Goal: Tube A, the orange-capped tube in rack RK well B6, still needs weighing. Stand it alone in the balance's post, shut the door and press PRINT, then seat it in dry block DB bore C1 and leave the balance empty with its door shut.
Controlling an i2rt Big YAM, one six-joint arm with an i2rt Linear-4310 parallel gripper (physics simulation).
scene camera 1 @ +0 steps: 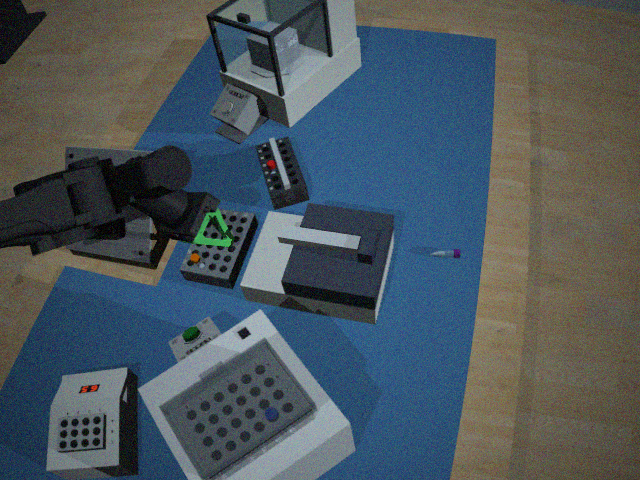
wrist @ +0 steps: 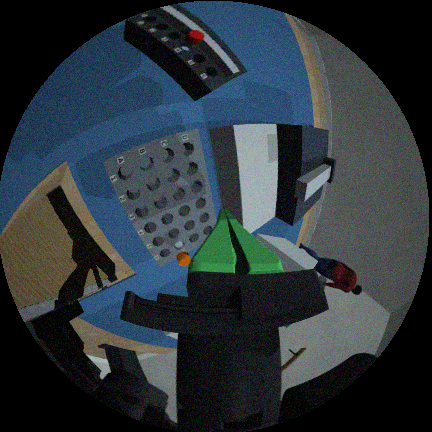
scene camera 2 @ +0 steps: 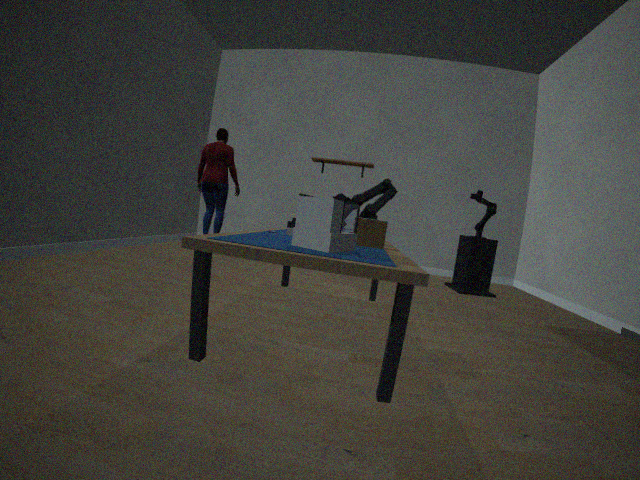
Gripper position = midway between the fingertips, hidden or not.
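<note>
Scene camera 1 shows my gripper (scene camera 1: 232, 243), a balance (scene camera 1: 290, 62) and a white and dark machine (scene camera 1: 333, 261). The wrist view shows the machine (wrist: 263, 170) and my gripper (wrist: 222, 213). State of my gripper: shut, holding nothing.
</note>
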